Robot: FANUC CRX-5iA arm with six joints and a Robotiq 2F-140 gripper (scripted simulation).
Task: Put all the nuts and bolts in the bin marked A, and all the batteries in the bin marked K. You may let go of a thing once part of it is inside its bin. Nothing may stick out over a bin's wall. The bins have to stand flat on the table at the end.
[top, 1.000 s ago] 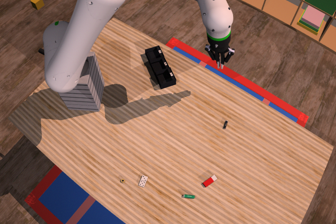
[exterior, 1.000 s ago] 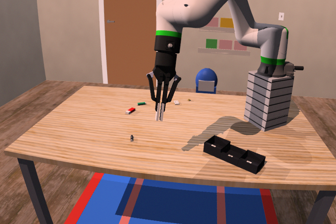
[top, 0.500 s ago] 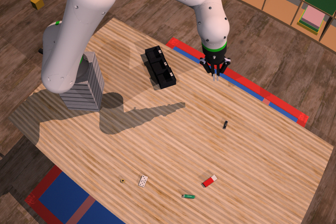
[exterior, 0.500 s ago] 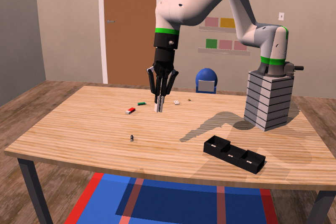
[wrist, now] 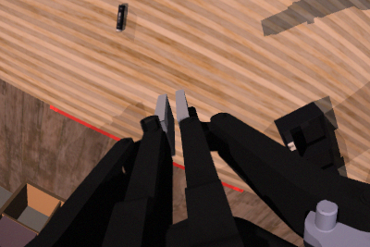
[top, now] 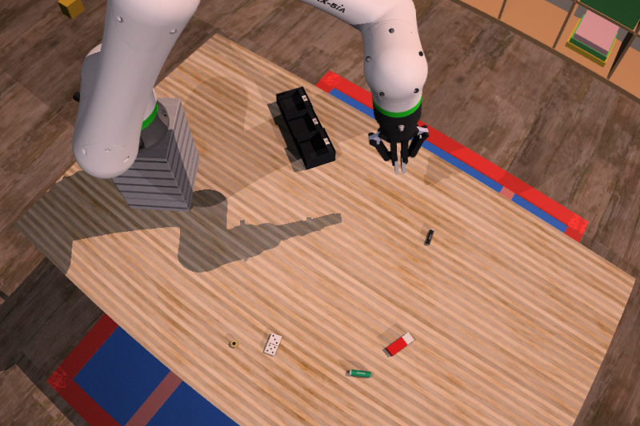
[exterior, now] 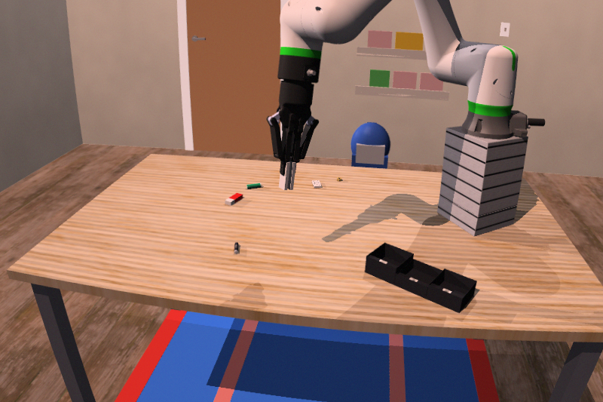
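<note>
The three joined black bins lies 31 cm behind my hand, 12 cm to the left of it and 20 cm below it. Round my hand: dark battery: 13 cm ahead, 3 cm to the right, 22 cm below; green battery: 12 cm ahead, 43 cm to the right, 22 cm below; red-and-white block: 18 cm ahead, 32 cm to the right, 22 cm below.
</note>
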